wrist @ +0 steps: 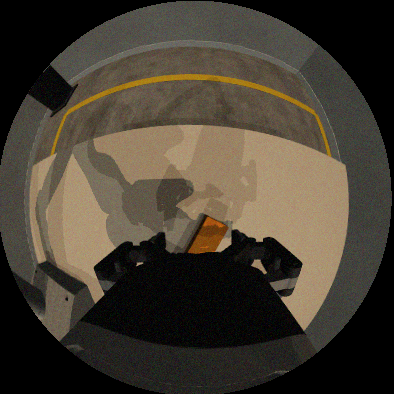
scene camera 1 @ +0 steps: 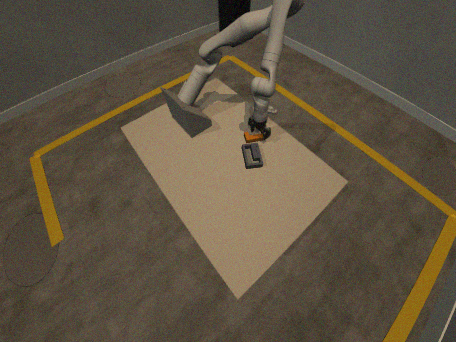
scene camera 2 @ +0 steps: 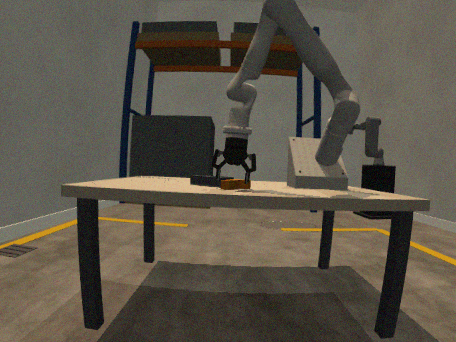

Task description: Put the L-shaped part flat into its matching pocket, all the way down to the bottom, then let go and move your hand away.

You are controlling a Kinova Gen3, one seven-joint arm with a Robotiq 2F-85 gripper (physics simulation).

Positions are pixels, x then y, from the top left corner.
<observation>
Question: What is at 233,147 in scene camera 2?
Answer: The gripper.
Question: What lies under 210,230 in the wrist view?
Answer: An orange L-shaped part.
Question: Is the gripper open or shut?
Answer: Open.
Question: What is the gripper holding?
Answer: Nothing.
</observation>
